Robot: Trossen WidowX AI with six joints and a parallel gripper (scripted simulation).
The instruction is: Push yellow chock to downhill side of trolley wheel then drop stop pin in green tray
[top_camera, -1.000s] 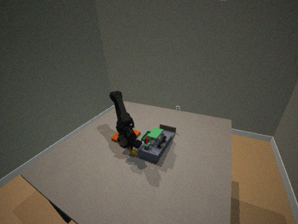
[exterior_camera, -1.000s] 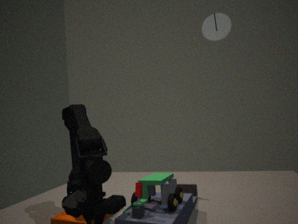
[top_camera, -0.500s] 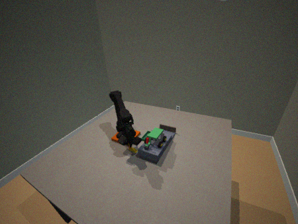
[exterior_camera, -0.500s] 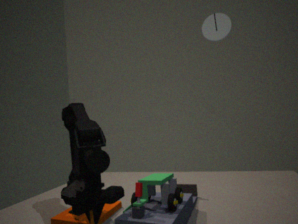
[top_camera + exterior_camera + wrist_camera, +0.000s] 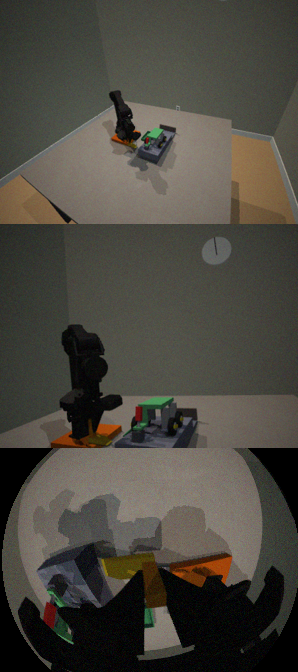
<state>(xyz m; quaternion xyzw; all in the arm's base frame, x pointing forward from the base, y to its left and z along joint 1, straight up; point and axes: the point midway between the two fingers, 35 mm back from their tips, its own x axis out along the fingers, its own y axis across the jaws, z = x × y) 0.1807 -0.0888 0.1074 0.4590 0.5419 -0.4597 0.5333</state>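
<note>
Right now my gripper tip is 140 mm short of the red-headed stop pin, 40 mm to the right of it and 30 mm below it. Round my gripper tip: trolley: 140 mm ahead, 140 mm to the left, 10 mm above; then grey ramp: 140 mm ahead, 140 mm to the left, 50 mm below; then yellow chock: 20 mm ahead, 10 mm below.
</note>
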